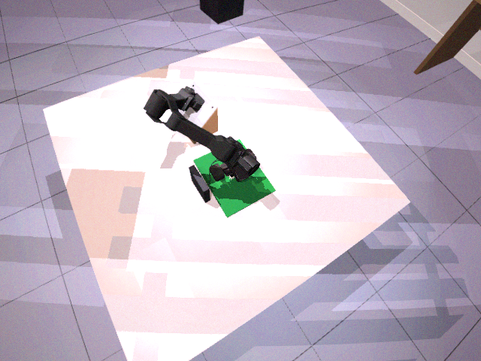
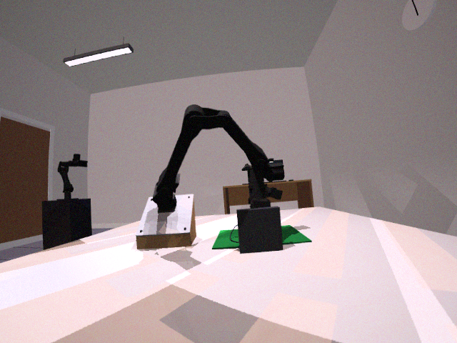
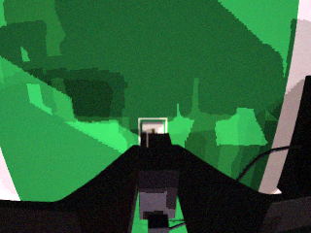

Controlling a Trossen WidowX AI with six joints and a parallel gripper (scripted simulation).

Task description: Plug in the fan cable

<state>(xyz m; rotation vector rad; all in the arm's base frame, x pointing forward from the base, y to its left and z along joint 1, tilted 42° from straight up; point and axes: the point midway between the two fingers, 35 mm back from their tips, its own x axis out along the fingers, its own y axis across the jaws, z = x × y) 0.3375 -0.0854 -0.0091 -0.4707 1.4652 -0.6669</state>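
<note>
The fan cable plug lies 1 cm behind my gripper tip and 1 cm above it. From my gripper tip the other things lie so: fan (3 cm behind, 13 cm to the right, 2 cm above); green board (1 cm behind, 2 cm to the left, 5 cm below).
</note>
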